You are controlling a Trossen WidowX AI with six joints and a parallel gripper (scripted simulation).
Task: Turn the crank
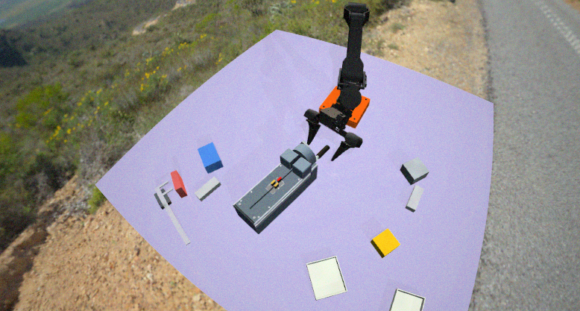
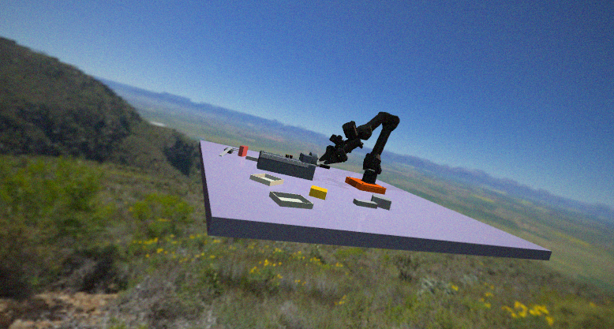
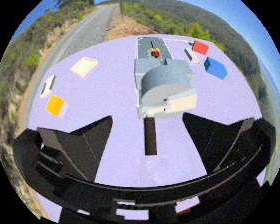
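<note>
Now: the dark crank handle 2 cm below my gripper tip and 2 cm behind it. From my gripper tip the other things lie so: red pointer (14 cm ahead, 5 cm to the right, 1 cm below); then yellow block (30 cm to the left, 13 cm ahead, 8 cm below); then grey cube (29 cm to the left, 15 cm behind, 8 cm below).
</note>
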